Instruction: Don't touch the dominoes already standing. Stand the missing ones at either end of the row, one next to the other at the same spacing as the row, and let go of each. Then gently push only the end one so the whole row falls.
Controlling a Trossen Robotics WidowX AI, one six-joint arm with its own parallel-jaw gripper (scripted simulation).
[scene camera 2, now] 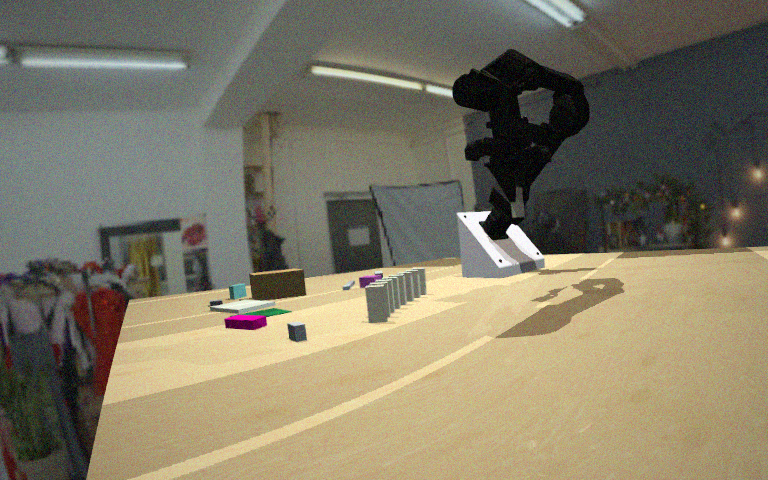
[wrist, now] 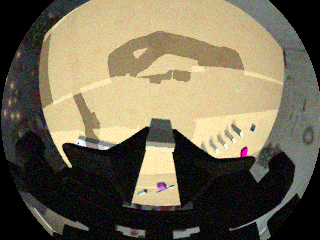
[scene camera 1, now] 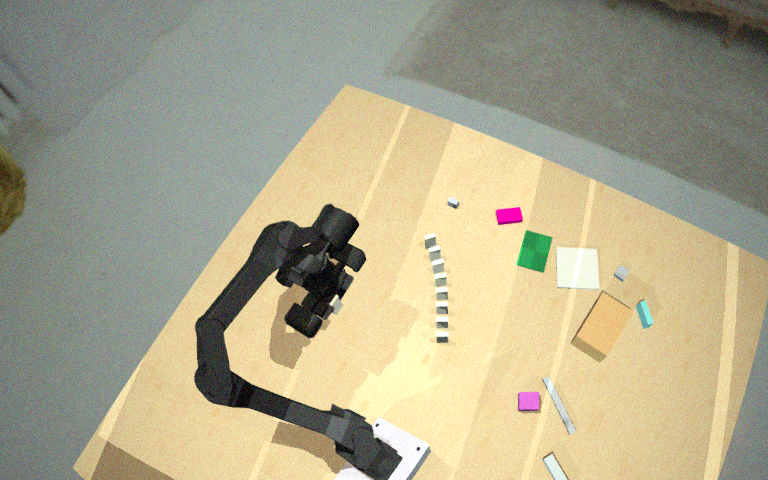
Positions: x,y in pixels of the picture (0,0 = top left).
Labels:
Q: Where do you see a tan box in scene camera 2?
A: At 289,283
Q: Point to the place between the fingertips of the gripper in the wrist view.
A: At 160,131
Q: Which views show the tan box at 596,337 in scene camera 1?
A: Scene camera 2 and scene camera 1 only.

